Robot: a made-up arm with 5 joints.
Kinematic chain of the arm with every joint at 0, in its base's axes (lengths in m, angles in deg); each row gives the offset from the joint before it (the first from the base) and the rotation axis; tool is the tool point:
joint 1: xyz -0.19 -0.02 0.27 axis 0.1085 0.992 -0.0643
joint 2: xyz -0.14 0 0.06 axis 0.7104 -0.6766 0.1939
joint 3: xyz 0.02 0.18 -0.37 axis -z
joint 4: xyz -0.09 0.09 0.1 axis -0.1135 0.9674 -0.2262
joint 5: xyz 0.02 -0.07 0 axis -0.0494 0.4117 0.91
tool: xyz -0.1 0.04 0
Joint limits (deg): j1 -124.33..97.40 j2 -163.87..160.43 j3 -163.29..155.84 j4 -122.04..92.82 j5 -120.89..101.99
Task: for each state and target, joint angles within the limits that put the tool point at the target. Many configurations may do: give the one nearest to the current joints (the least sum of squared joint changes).
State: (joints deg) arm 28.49 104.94 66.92 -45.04 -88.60
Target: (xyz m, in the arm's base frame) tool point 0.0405 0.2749 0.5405
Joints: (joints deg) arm 59.80 86.66 66.83 -40.98 -74.68
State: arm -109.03 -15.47 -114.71 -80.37 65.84
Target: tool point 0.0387 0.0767 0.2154
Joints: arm -85.96 0.33 -112.92 -79.97 76.00
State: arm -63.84 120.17 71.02 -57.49 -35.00
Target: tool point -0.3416 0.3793 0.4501
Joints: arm -23.57 77.36 86.42 -61.67 -35.31
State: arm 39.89 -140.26 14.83 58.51 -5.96
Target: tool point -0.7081 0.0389 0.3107
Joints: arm 3.54 -135.06 12.55 48.81 -11.35
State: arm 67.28 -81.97 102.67 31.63 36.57
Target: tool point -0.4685 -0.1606 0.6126
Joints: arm 78.00 -112.26 129.27 30.66 18.49
